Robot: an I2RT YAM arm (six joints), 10 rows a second.
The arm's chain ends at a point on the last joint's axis. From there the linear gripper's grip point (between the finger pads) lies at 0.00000 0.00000 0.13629 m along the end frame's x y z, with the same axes.
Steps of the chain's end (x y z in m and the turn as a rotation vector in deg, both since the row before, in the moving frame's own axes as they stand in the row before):
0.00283, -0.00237, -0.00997, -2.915, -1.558, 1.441
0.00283, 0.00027, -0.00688, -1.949, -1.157, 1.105
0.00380, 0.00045, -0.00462, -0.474, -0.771, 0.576
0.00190, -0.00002, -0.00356, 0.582, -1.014, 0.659
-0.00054, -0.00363, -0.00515, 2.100, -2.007, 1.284
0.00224, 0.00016, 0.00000, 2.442, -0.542, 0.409
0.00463, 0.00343, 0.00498, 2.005, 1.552, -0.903
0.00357, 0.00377, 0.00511, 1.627, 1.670, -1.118
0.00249, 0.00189, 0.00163, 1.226, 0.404, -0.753
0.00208, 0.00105, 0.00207, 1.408, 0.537, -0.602
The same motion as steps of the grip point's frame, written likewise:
-0.00096, 0.00451, -0.01020, -2.915, -1.558, 1.441
0.00003, 0.00488, -0.00699, -1.949, -1.157, 1.105
0.00196, 0.00157, -0.00464, -0.474, -0.771, 0.576
-0.00050, -0.00142, -0.00359, 0.582, -1.014, 0.659
-0.00526, -0.00868, -0.00533, 2.100, -2.007, 1.284
0.00097, -0.00565, -0.00013, 2.442, -0.542, 0.409
0.00828, -0.00137, 0.00485, 2.005, 1.552, -0.903
0.00750, -0.00014, 0.00500, 1.627, 1.670, -1.118
0.00343, -0.00103, 0.00160, 1.226, 0.404, -0.753
0.00334, -0.00231, 0.00202, 1.408, 0.537, -0.602

